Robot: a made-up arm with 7 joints.
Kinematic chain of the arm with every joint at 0, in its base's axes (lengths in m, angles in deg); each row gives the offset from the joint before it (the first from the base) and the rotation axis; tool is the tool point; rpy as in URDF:
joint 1: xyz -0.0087 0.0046 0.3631 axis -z
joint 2: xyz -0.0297 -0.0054 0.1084 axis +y
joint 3: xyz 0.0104 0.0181 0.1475 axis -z
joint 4: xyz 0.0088 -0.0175 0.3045 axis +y
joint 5: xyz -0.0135 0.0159 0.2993 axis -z
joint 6: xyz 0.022 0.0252 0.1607 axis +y
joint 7: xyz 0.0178 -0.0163 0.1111 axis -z
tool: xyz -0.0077 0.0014 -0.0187 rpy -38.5 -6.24 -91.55
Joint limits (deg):
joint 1: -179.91..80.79
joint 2: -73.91..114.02
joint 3: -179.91..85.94
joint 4: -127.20..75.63
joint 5: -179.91..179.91
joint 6: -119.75..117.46
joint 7: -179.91..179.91
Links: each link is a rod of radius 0.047 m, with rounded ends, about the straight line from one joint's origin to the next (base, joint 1, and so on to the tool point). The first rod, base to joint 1, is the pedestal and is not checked.
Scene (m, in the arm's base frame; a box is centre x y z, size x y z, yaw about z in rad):
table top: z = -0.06
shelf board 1: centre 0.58 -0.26 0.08 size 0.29 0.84 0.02 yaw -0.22
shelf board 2: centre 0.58 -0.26 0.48 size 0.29 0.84 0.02 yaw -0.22
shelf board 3: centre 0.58 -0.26 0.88 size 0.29 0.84 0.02 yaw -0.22
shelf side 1: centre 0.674 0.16 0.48 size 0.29 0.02 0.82 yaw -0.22
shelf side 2: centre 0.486 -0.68 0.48 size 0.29 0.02 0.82 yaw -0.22
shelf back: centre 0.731 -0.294 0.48 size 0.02 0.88 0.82 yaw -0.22
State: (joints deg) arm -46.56 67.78 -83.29 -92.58 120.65 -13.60 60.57
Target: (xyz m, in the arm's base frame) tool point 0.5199 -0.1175 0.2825
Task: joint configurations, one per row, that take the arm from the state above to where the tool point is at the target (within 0.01 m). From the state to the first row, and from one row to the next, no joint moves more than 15 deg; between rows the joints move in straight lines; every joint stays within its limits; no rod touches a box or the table.
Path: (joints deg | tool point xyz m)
1: -56.10 73.63 -73.66 -104.12 126.93 -5.00 60.87 | 0.5333 -0.0843 0.6553
2: -65.65 79.47 -64.04 -115.66 133.21 3.60 61.17 | 0.4371 -0.0615 0.6603
3: -75.19 85.32 -54.41 -127.20 139.49 12.20 61.47 | 0.3317 -0.0440 0.6585
4: -70.81 82.34 -69.27 -127.20 139.81 14.85 61.78 | 0.3605 -0.0795 0.5618
5: -66.42 79.36 -84.12 -127.20 140.13 17.50 62.09 | 0.3646 -0.0982 0.4616
6: -62.03 76.38 -98.98 -127.20 140.44 20.15 62.40 | 0.3480 -0.0960 0.3659
7: -57.65 73.40 -113.84 -127.20 140.76 22.80 62.70 | 0.3160 -0.0719 0.2825
8: -53.86 77.23 -112.51 -120.11 134.31 12.40 62.13 | 0.3892 -0.0888 0.2787
9: -50.07 81.06 -111.18 -113.01 127.86 2.00 61.56 | 0.4578 -0.1043 0.2795
10: -46.28 84.89 -109.85 -105.92 121.42 -8.40 60.98 | 0.5199 -0.1175 0.2825

